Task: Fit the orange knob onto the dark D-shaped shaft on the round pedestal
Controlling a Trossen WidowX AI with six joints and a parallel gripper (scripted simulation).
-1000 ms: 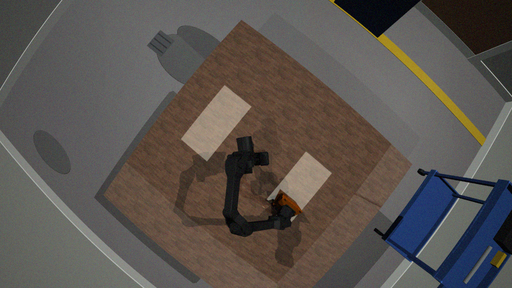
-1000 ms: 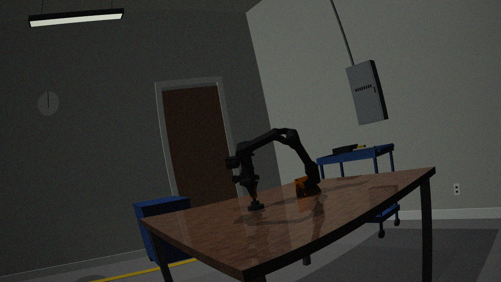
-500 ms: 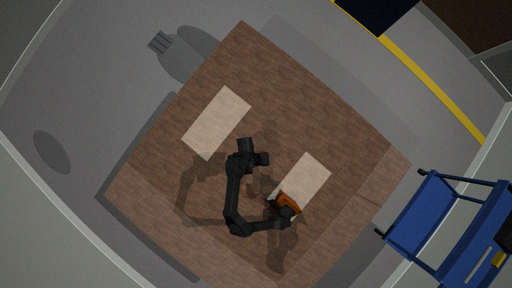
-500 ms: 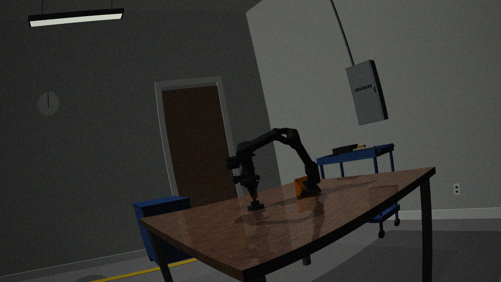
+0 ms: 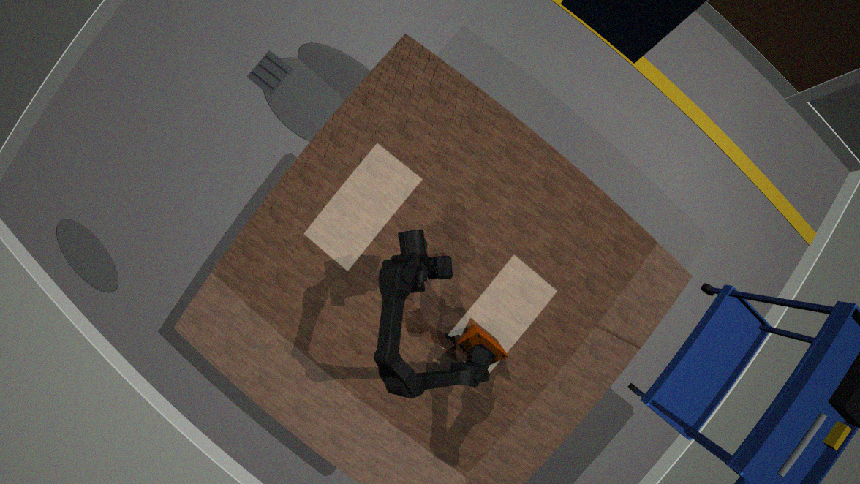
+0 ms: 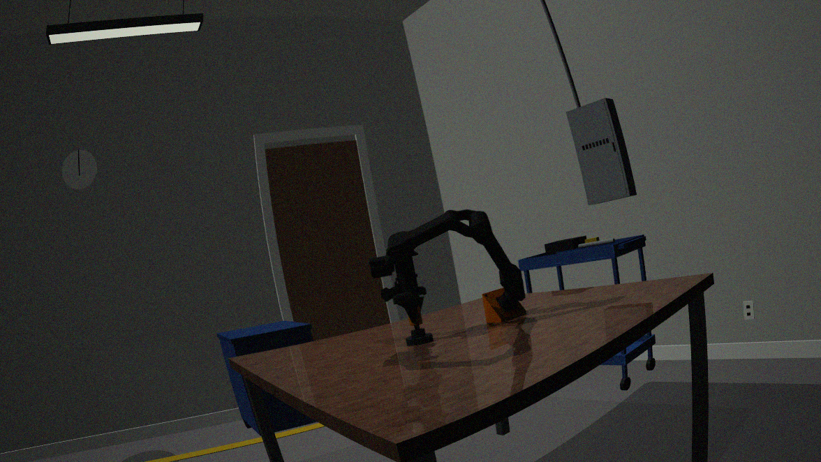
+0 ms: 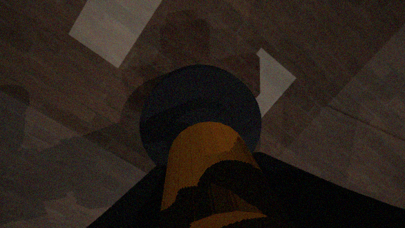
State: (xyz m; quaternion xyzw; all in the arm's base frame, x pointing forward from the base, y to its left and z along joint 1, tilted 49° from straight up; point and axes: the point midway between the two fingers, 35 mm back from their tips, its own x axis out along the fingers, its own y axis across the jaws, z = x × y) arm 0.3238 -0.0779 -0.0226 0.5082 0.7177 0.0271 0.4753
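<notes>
The orange knob lies 2 cm above my gripper tip. Also, from my gripper tip: round dark pedestal (4 cm below).
</notes>
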